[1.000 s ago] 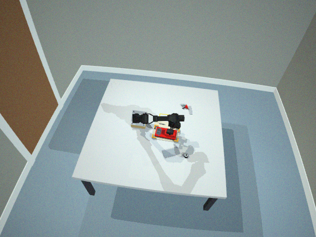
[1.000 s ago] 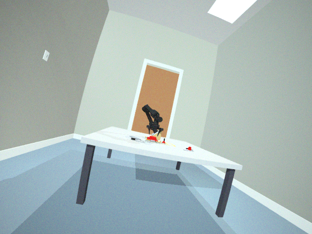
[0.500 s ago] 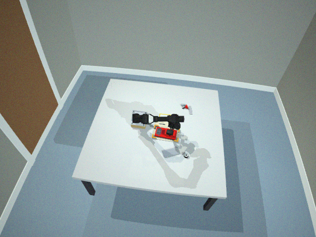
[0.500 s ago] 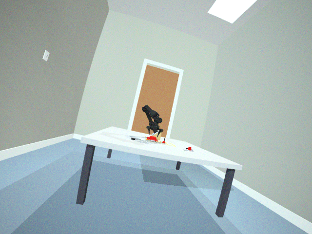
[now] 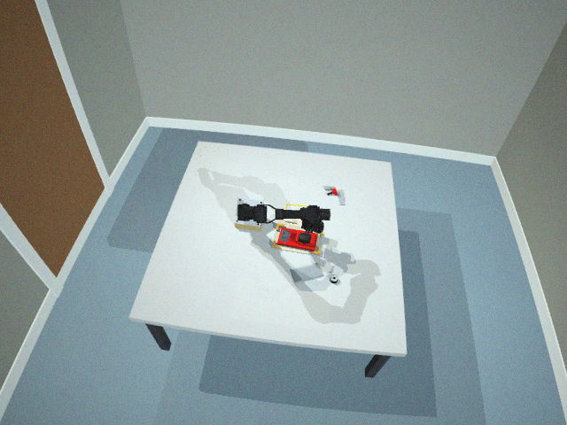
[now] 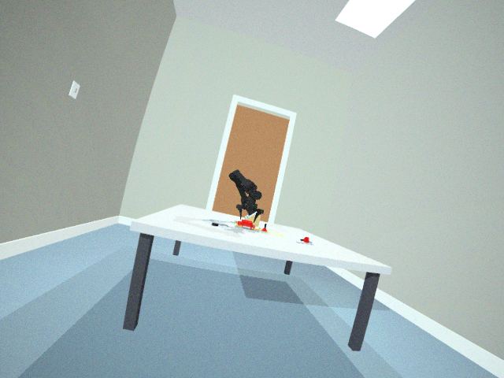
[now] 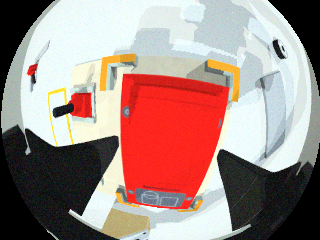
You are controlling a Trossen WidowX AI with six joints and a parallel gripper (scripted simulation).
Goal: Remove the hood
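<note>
My gripper tip is 10 mm above the red hood. The rest, counted from my gripper tip: wheel (220 mm to the right, 160 mm ahead, 40 mm below).
</note>
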